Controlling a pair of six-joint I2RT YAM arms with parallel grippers.
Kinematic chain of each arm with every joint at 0, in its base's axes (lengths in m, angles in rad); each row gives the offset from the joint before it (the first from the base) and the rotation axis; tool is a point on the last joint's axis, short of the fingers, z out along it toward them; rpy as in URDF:
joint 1: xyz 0 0 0.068 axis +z
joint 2: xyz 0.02 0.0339 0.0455 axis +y
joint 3: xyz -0.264 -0.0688 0 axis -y
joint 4: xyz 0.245 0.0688 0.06 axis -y
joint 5: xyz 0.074 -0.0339 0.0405 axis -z
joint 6: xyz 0.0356 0 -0.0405 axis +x
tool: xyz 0 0 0 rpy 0 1.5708 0
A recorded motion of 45 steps. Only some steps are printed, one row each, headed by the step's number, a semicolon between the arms.
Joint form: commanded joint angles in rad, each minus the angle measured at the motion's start. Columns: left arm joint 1, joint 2, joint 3, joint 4, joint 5, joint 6; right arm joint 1, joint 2, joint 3, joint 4, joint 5, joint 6.
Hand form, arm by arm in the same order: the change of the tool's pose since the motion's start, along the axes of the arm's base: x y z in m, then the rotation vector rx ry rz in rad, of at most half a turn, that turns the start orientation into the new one. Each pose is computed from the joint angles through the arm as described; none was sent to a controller.
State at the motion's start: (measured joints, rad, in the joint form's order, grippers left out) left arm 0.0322 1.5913 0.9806 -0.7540 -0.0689 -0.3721; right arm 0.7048 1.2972 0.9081 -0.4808 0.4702 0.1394
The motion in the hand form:
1: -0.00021 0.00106 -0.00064 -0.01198 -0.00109 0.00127; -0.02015 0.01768 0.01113 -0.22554 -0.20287 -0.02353
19: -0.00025 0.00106 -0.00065 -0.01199 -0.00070 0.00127; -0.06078 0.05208 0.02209 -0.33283 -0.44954 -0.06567
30: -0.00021 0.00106 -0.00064 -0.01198 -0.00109 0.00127; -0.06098 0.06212 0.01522 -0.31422 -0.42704 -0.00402
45: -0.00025 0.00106 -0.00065 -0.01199 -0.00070 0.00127; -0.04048 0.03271 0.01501 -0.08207 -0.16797 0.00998
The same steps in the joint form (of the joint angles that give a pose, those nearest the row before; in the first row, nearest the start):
1: 0.0054 0.0000 -0.0027 0.0034 0.0126 0.0015; 0.1373 -0.0179 -0.0023 0.0328 0.3334 -0.1011
19: 0.0054 0.0000 -0.0027 0.0031 0.0126 0.0015; 0.3689 -0.0118 -0.0023 0.1045 0.7019 -0.1129
30: 0.0054 0.0000 -0.0027 0.0034 0.0126 0.0015; 0.3845 0.0195 -0.0042 0.1435 0.6489 -0.1301
45: 0.0054 0.0000 -0.0027 0.0031 0.0126 0.0015; 0.2293 -0.0309 0.0156 -0.0255 0.2785 0.0591

